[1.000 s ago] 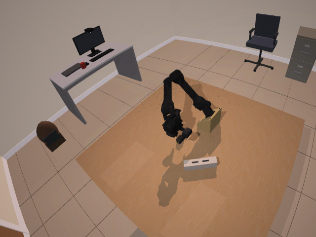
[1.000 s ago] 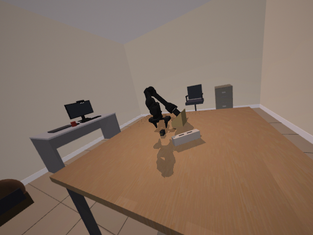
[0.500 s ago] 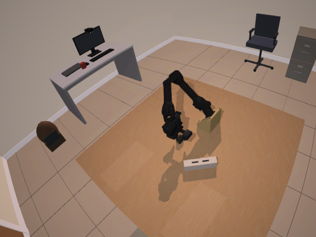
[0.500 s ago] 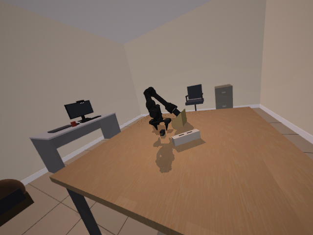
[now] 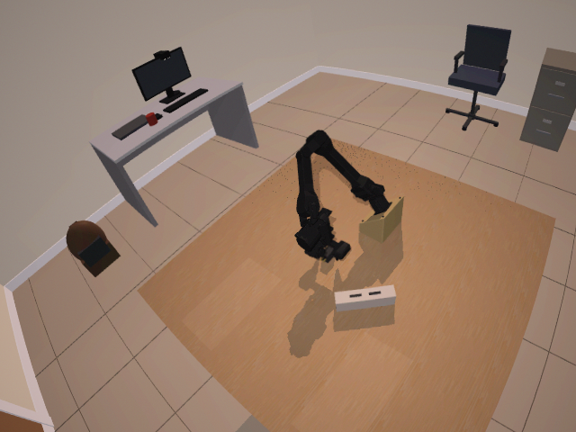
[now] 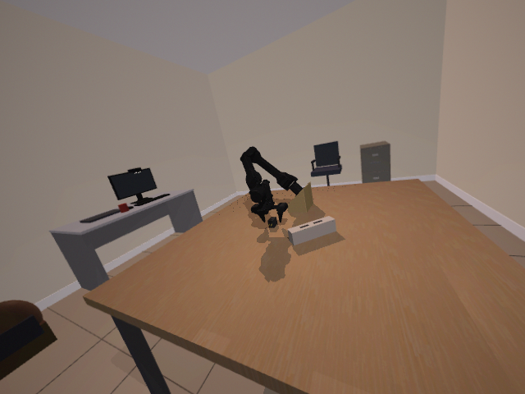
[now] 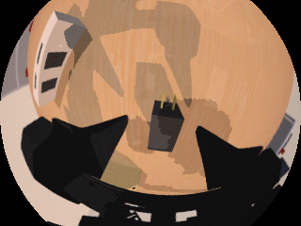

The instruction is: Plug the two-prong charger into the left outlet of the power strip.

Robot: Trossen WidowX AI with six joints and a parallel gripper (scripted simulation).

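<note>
The two-prong charger lies 1 cm ahead of my gripper tip.
</note>
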